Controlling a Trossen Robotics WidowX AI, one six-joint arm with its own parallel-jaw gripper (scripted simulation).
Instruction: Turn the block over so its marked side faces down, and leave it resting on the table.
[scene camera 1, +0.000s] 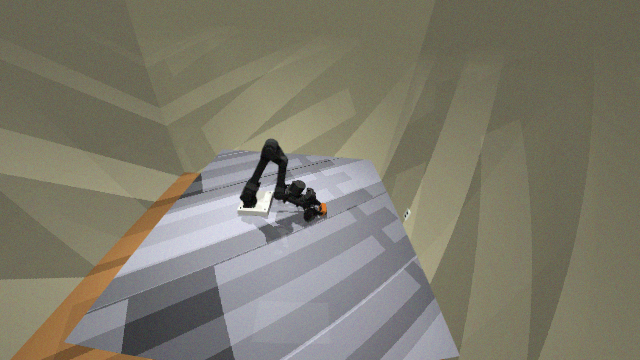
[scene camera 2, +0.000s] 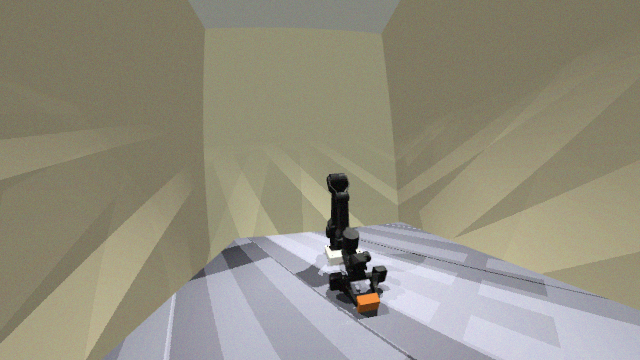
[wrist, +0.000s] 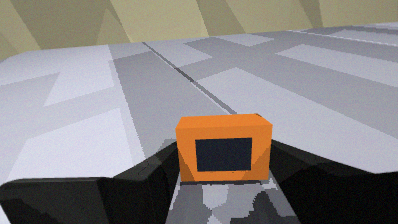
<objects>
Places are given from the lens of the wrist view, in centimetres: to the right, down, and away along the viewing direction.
my gripper (wrist: 221, 145): 2, 2, 11
block (wrist: 221, 147): 1, 2, 9
</objects>
